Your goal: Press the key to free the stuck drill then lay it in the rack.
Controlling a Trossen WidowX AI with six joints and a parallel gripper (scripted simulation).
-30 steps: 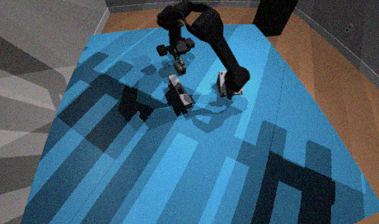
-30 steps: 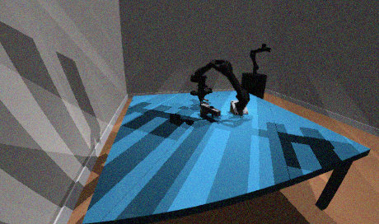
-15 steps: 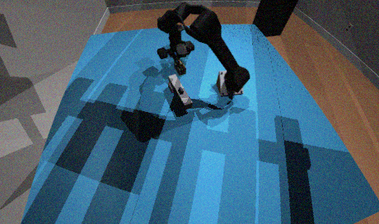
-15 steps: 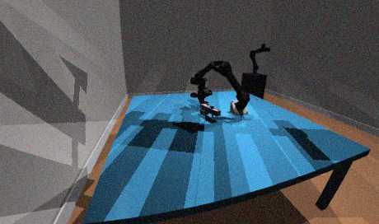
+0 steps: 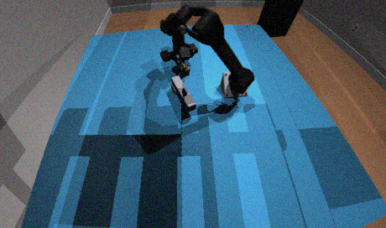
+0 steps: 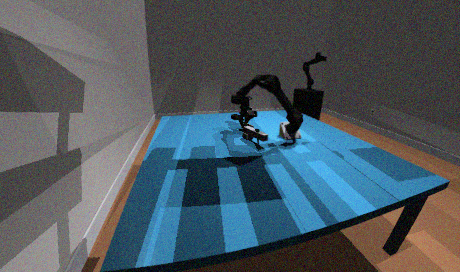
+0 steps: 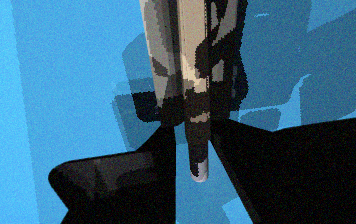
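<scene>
The drill is 10 mm behind my gripper tip, 40 mm to the left of it and 30 mm above it.
</scene>
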